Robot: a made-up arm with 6 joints. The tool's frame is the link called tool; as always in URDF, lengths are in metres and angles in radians. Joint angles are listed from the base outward.
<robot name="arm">
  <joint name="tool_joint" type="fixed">
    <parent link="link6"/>
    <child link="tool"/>
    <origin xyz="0 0 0" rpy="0 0 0"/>
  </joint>
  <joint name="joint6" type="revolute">
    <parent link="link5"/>
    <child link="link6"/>
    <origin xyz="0.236 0 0" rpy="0 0 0"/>
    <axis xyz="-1 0 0"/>
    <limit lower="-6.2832" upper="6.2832"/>
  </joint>
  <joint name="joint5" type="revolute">
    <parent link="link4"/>
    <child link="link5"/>
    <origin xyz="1.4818 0 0" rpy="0 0 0"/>
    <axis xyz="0 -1 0"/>
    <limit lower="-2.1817" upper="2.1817"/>
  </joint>
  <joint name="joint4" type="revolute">
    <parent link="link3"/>
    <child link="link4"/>
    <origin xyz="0 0 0.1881" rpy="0 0 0"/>
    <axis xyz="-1 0 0"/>
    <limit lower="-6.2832" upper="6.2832"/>
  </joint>
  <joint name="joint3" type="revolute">
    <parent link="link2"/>
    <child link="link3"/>
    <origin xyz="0 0 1.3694" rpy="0 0 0"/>
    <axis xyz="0 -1 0"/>
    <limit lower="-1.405" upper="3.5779"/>
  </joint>
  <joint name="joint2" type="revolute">
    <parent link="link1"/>
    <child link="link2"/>
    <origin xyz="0.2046 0 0" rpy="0 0 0"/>
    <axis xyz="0 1 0"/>
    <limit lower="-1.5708" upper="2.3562"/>
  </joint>
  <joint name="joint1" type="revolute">
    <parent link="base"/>
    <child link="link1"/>
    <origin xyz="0 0 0.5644" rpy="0 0 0"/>
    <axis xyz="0 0 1"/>
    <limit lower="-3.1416" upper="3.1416"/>
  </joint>
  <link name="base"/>
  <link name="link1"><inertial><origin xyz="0.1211 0.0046 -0.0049"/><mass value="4.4"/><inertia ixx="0.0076" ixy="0" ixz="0" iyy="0.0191" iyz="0" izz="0.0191"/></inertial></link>
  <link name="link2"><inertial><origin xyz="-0.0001 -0.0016 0.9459"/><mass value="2.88"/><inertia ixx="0.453" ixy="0" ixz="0" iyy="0.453" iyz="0" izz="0.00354"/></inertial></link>
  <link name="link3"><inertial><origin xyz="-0.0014 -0.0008 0.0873"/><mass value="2.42"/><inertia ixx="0.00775" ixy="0" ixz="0" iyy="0.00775" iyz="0" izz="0.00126"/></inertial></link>
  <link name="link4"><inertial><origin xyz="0.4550 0.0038 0.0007"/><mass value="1.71"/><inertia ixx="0.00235" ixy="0" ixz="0" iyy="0.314" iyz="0" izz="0.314"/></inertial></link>
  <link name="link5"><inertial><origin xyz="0.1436 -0.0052 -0.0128"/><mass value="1.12"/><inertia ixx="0.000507" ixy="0" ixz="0" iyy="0.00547" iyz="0" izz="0.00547"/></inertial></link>
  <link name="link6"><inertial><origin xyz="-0.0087 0.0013 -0.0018"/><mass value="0.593"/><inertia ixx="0.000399" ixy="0" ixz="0" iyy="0.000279" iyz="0" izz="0.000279"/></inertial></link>
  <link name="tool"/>
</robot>
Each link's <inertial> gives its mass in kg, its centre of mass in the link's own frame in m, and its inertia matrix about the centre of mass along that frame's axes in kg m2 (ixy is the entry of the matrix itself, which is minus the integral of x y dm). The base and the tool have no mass. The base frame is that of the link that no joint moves.
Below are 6 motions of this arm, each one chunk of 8 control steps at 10 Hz.
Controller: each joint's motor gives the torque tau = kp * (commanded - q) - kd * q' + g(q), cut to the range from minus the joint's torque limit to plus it. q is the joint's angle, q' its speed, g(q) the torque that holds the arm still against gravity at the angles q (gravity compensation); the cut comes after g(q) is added. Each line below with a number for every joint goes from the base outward.
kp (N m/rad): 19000 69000 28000 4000 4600 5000
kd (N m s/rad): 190 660 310 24 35 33
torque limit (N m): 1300 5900 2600 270 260 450
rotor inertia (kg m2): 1.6 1 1.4 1.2 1.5 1.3
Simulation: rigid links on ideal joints. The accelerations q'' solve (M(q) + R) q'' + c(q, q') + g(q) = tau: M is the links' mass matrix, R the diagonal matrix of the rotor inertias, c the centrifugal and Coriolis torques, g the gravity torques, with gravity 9.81 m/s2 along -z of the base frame. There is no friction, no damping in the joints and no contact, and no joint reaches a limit. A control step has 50 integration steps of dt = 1/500 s. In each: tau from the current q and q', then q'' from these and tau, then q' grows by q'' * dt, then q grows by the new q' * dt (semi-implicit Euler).
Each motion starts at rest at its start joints. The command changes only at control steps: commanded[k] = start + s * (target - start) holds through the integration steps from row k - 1 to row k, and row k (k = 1, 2, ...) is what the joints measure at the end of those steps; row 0 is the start. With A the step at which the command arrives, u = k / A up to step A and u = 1 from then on. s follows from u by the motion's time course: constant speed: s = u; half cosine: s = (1 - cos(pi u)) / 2; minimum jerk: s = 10 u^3 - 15 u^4 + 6 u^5; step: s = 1 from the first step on.
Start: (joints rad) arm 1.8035 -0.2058 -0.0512 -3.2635 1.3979 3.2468
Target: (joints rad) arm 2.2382 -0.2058 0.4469 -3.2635 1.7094 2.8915
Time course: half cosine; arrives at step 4
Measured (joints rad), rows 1 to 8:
1: 1.8614 -0.2064 0.0231 -3.2697 1.4397 3.2085
2: 2.0135 -0.2143 0.2071 -3.2973 1.5615 3.1036
3: 2.1665 -0.2185 0.3869 -3.3084 1.6855 2.9787
4: 2.2345 -0.2117 0.4528 -3.2871 1.7179 2.9136
5: 2.2386 -0.2060 0.4469 -3.2726 1.7127 2.8970
6: 2.2382 -0.2050 0.4461 -3.2653 1.7094 2.8928
7: 2.2381 -0.2058 0.4469 -3.2633 1.7093 2.8918
8: 2.2382 -0.2059 0.4470 -3.2632 1.7094 2.8916

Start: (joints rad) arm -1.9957 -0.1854 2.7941 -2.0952 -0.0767 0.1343
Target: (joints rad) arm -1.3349 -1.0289 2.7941 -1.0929 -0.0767 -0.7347
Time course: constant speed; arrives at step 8
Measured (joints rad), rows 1 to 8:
1: -1.9034 -0.2921 2.7992 -2.0000 -0.0729 0.0540
2: -1.8047 -0.4039 2.8070 -1.8286 -0.0661 -0.0495
3: -1.7240 -0.5092 2.8064 -1.6942 -0.0652 -0.1585
4: -1.6389 -0.6140 2.8057 -1.5915 -0.0612 -0.2681
5: -1.5550 -0.7194 2.8056 -1.4598 -0.0573 -0.3773
6: -1.4722 -0.8248 2.8056 -1.3282 -0.0537 -0.4861
7: -1.3889 -0.9301 2.8055 -1.2077 -0.0497 -0.5948
8: -1.3062 -1.0354 2.8054 -1.0819 -0.0460 -0.7035

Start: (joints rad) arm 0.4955 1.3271 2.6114 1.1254 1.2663 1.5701
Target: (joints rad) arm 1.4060 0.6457 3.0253 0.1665 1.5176 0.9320
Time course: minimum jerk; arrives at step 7
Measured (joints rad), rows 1 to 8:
1: 0.5300 1.3103 2.6226 1.1043 1.2724 1.5592
2: 0.6874 1.2244 2.6794 0.9585 1.3035 1.4993
3: 0.9250 1.0666 2.7835 0.5990 1.3520 1.3730
4: 1.1446 0.8833 2.8974 0.5239 1.4131 1.1944
5: 1.3245 0.7382 2.9816 0.2016 1.4692 1.0402
6: 1.3921 0.6624 3.0183 0.1700 1.5070 0.9671
7: 1.4101 0.6446 3.0276 0.1580 1.5173 0.9404
8: 1.4076 0.6449 3.0264 0.1614 1.5182 0.9340

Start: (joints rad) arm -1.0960 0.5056 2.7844 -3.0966 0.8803 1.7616
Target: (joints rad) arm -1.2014 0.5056 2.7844 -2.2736 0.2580 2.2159
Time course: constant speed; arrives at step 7
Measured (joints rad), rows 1 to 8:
1: -1.1091 0.5037 2.7865 -3.0028 0.7999 1.8094
2: -1.1236 0.5025 2.7881 -2.8448 0.6970 1.8698
3: -1.1388 0.5030 2.7875 -2.7230 0.6074 1.9336
4: -1.1541 0.5032 2.7872 -2.6209 0.5202 1.9982
5: -1.1694 0.5032 2.7874 -2.5014 0.4306 2.0631
6: -1.1847 0.5034 2.7872 -2.3794 0.3412 2.1280
7: -1.2000 0.5037 2.7867 -2.2634 0.2519 2.1929
8: -1.2015 0.5054 2.7847 -2.2612 0.2503 2.2100

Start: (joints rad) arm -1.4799 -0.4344 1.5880 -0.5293 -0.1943 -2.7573
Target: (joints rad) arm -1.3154 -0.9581 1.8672 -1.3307 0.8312 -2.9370
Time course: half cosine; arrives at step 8
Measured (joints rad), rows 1 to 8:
1: -1.4734 -0.4605 1.6054 -0.5520 -0.1531 -2.7623
2: -1.4521 -0.5282 1.6476 -0.6251 -0.0149 -2.7779
3: -1.4223 -0.6174 1.6975 -0.7876 0.2309 -2.8035
4: -1.3850 -0.7206 1.7540 -0.9807 0.3318 -2.8356
5: -1.3555 -0.8205 1.8072 -1.0780 0.6275 -2.8694
6: -1.3287 -0.8985 1.8446 -1.2168 0.6830 -2.8998
7: -1.3145 -0.9503 1.8695 -1.2920 0.7985 -2.9222
8: -1.3147 -0.9615 1.8707 -1.3240 0.8351 -2.9331

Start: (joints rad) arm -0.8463 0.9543 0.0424 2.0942 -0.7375 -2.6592
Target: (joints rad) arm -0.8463 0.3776 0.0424 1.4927 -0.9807 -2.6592
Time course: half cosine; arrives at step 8
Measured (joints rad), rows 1 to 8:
1: -0.8467 0.9315 0.0440 2.0820 -0.7493 -2.6592
2: -0.8474 0.8665 0.0481 2.0404 -0.7819 -2.6593
3: -0.8475 0.7703 0.0512 1.9459 -0.8275 -2.6593
4: -0.8471 0.6572 0.0535 1.7989 -0.8774 -2.6594
5: -0.8471 0.5461 0.0542 1.6862 -0.9232 -2.6594
6: -0.8470 0.4549 0.0516 1.6017 -0.9587 -2.6594
7: -0.8466 0.3948 0.0486 1.5391 -0.9812 -2.6593
8: -0.8461 0.3751 0.0454 1.5061 -0.9866 -2.6593

